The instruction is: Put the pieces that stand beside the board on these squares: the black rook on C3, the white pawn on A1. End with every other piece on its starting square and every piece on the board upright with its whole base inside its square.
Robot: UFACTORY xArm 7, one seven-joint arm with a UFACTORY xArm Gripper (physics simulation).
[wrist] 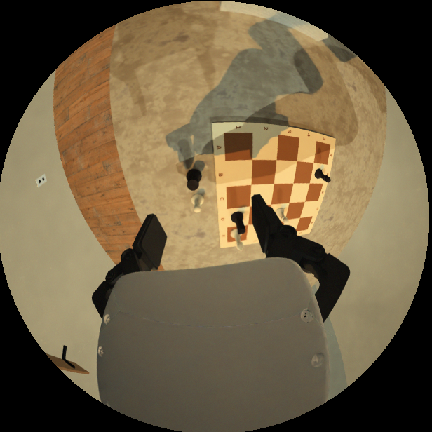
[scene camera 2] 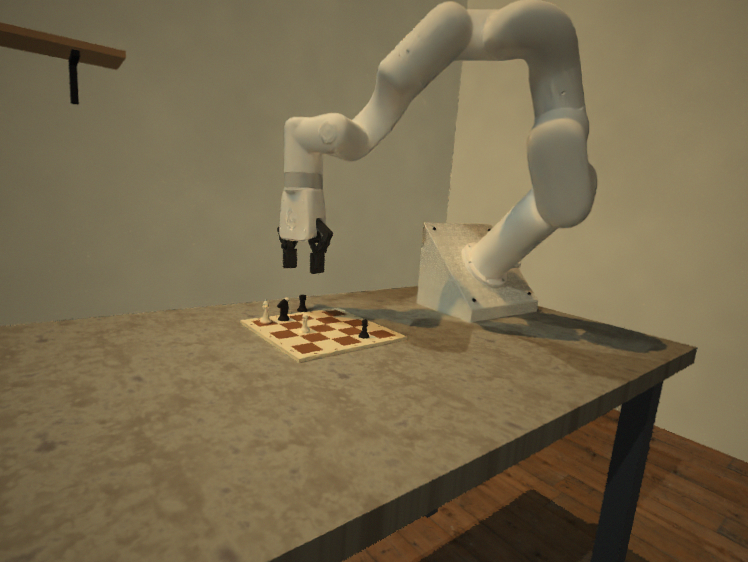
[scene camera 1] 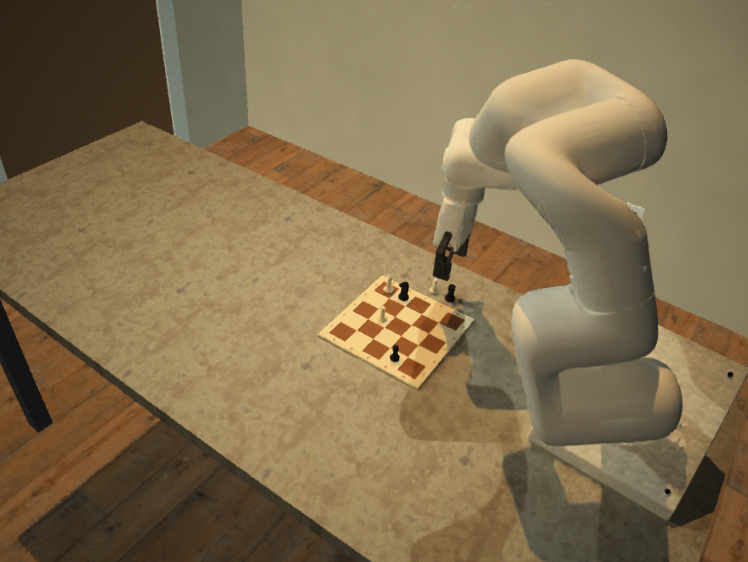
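Pixels of known places: gripper, fingertip midpoint: (scene camera 2: 303, 270) (scene camera 1: 449, 265); arm's base at its link origin: (scene camera 2: 483, 265).
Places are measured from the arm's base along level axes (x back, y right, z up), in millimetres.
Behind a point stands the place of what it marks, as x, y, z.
The black rook (scene camera 1: 450, 293) {-409, 109, -88} (scene camera 2: 302, 303) {-413, 109, -89} (wrist: 193, 178) stands upright beside the board (scene camera 1: 362, 355) {-434, -134, -99} (scene camera 2: 270, 340) {-540, -54, -101} (wrist: 216, 160), off its file-1 edge near row B. The white pawn (scene camera 1: 434, 287) {-447, 107, -93} (wrist: 197, 201) stands next to it; in scene camera 2 it is mostly hidden behind the knight. My gripper (scene camera 1: 453, 262) {-418, 101, -16} (scene camera 2: 303, 265) {-418, 101, -16} (wrist: 204, 217) is open and empty, high above the pawn and rook. Square A1 (scene camera 1: 452, 320) {-367, 58, -99} (scene camera 2: 333, 313) {-368, 54, -100} (wrist: 238, 146) is bare and partly shadowed. Square C3 (scene camera 1: 397, 326) {-435, -30, -99} (scene camera 2: 325, 328) {-429, -32, -100} (wrist: 282, 194) is bare.
A black knight (scene camera 1: 403, 291) {-478, 42, -82} (scene camera 2: 283, 309) {-482, 41, -78} (wrist: 237, 220) stands on D1, a white piece (scene camera 1: 389, 284) {-512, 39, -82} (scene camera 2: 265, 311) {-517, 38, -78} (wrist: 237, 239) on E1, another white piece (scene camera 1: 382, 314) {-468, -37, -85} (scene camera 2: 305, 324) {-472, -38, -86} (wrist: 282, 214) on D3, and a black pawn (scene camera 1: 394, 354) {-386, -102, -86} (scene camera 2: 364, 329) {-390, -101, -85} (wrist: 322, 175) on B5.
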